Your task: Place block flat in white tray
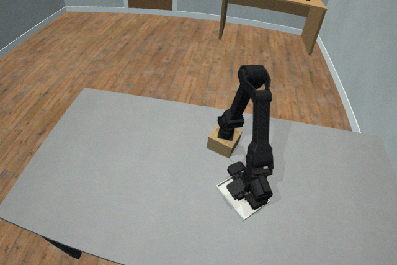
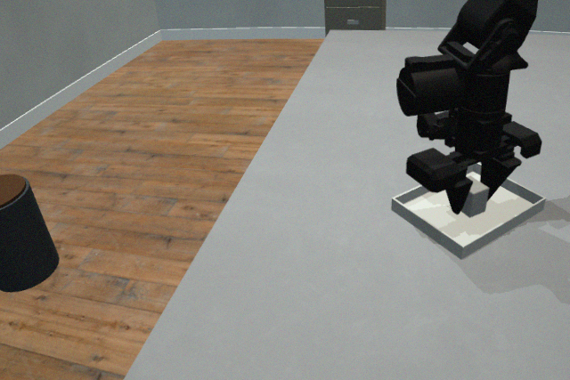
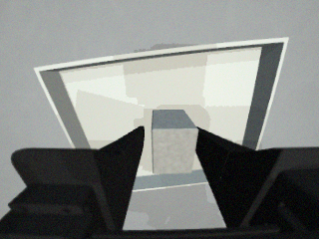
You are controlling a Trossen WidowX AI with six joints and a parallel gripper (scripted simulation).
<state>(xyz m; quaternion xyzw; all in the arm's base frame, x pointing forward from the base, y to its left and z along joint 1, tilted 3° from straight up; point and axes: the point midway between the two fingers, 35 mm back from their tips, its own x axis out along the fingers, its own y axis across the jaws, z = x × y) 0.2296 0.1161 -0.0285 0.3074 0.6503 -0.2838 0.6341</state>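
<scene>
My hand is 20 mm above the grey block. From my hand the other things lie so: white tray (30 mm below).
</scene>
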